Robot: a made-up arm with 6 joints.
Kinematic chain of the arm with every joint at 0, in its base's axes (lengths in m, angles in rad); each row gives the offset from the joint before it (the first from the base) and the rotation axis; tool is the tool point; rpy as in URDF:
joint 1: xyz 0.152 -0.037 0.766 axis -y
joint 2: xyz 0 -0.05 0.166 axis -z
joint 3: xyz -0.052 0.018 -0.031 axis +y
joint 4: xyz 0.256 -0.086 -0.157 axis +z
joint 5: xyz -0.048 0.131 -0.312 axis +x
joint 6: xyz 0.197 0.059 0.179 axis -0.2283 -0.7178 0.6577
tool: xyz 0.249 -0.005 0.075 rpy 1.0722 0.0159 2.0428
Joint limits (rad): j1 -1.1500..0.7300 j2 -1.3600..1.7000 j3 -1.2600..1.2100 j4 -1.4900..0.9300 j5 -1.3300..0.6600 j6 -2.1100..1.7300
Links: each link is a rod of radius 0.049 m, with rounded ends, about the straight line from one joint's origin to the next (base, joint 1, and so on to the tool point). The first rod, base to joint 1, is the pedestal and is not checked.
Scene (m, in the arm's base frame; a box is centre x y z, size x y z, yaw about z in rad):
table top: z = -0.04
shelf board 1: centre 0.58 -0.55 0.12 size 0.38 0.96 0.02 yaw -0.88
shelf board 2: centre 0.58 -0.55 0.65 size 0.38 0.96 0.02 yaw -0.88
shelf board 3: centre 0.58 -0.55 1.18 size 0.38 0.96 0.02 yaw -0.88
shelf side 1: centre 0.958 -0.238 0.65 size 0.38 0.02 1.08 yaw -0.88
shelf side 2: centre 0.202 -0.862 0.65 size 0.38 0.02 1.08 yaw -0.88
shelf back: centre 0.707 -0.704 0.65 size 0.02 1 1.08 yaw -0.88
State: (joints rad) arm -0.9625 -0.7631 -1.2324 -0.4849 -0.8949 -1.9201
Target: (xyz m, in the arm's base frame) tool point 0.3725 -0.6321 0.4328
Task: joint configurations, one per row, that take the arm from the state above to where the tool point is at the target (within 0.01 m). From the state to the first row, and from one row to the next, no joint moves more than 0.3 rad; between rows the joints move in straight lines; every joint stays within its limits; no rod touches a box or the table.
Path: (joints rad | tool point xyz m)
1: -1.0000 -0.5096 -1.0773 -0.5997 -0.9293 -1.7199 | 0.6831 0.0467 0.5358
2: -1.0375 -0.2562 -0.9223 -0.7145 -0.9636 -1.5197 | 0.6667 -0.1095 0.4383
3: -1.0750 -0.0027 -0.7672 -0.8294 -0.9980 -1.3195 | 0.6095 -0.2872 0.3818
4: -1.1125 0.2508 -0.6122 -0.9442 -1.0323 -1.1194 | 0.5105 -0.4689 0.3776
5: -1.1500 0.5043 -0.4571 -1.0590 -1.0667 -0.9192 | 0.3725 -0.6321 0.4328

